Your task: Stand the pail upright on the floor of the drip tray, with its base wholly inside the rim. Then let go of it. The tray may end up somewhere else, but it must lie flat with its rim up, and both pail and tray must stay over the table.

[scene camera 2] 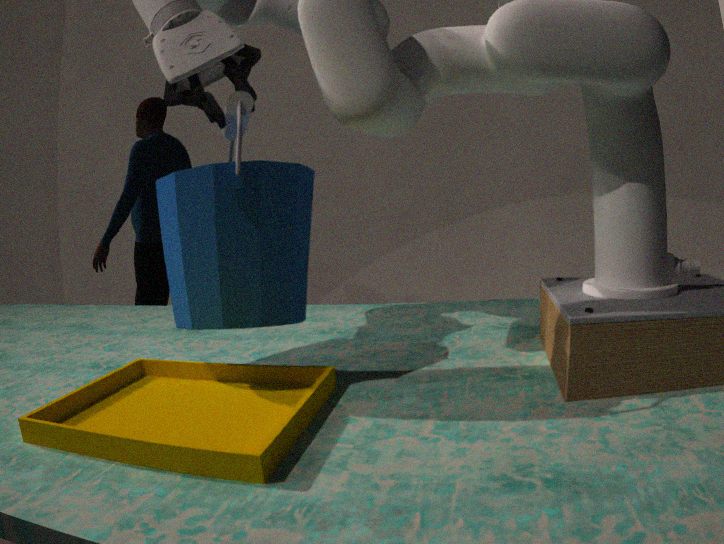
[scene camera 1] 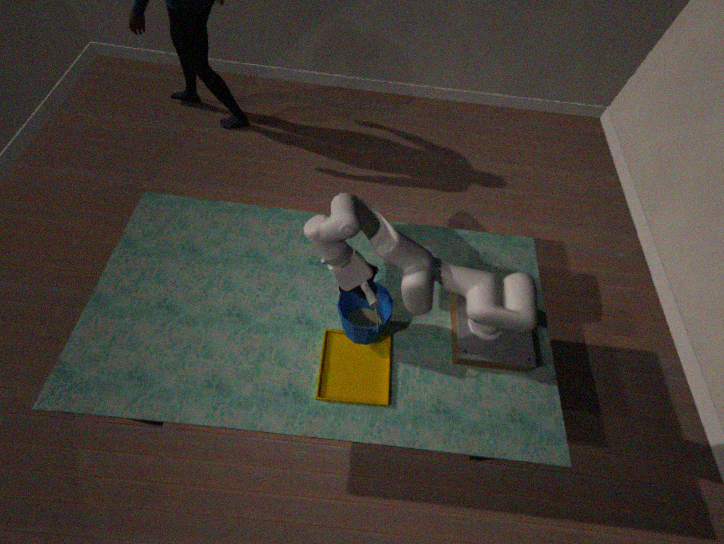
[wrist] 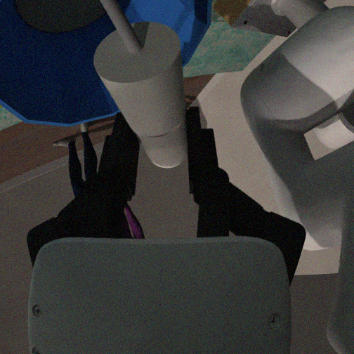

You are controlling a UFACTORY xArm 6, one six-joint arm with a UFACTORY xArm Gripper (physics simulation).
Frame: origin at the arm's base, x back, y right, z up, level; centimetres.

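Seen in the pictures: gripper, fingertip midpoint: (scene camera 2: 237, 113) (scene camera 1: 369, 294); arm's base, origin of the base link: (scene camera 2: 630, 291).
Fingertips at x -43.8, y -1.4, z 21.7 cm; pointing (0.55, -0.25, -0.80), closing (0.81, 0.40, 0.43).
Observation:
Offsets run from my fingertips to a thing's middle. "spot": to the spot under its first point. Level surfaces: height alone.
A blue pail {spot: dx -1.5, dy -8.6, dz -11.5 cm} (scene camera 1: 361, 333) (scene camera 2: 239, 251) (wrist: 50, 90) hangs nearly upright, slightly tilted, by its raised handle. Its base is off the table, with its shadow falling on the table and the tray's back part. My gripper (scene camera 1: 368, 287) (scene camera 2: 237, 114) (wrist: 160, 125) is shut on the pale handle grip {dx -0.5, dy +1.3, dz -0.2 cm} (scene camera 2: 240, 104) (wrist: 145, 97) above the pail's mouth. The yellow drip tray {dx -2.5, dy -14.7, dz -28.5 cm} (scene camera 1: 354, 374) (scene camera 2: 175, 415) lies flat on the table, rim up. In scene camera 1's view, the pail overlaps the tray's far edge; in scene camera 2's view, it appears above and behind the tray.
The mottled green table {dz -29.7 cm} (scene camera 1: 204, 304) (scene camera 2: 497, 467) extends around the tray. The arm's wooden base block (scene camera 1: 494, 366) (scene camera 2: 637, 356) stands to the right. The near table edge shows at the lower left in scene camera 2's view. A person (scene camera 1: 193, 46) (scene camera 2: 155, 193) is on the floor beyond the table.

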